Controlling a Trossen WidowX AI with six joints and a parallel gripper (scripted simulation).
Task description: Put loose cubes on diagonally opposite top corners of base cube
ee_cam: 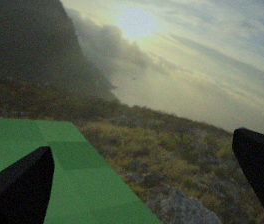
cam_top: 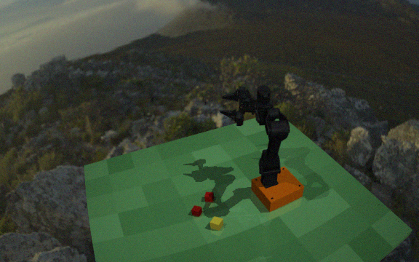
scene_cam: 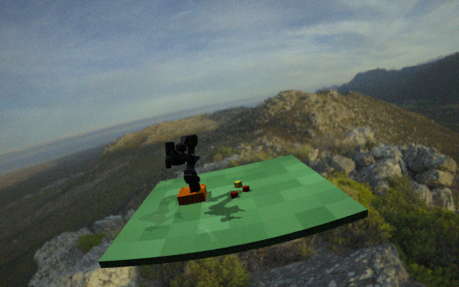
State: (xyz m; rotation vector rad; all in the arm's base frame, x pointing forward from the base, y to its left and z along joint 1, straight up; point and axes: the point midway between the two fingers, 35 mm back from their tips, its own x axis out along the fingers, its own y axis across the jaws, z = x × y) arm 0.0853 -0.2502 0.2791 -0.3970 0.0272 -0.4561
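My gripper tip is 160 mm short of the yellow base cube, 380 mm to the right of it and 320 mm above it.
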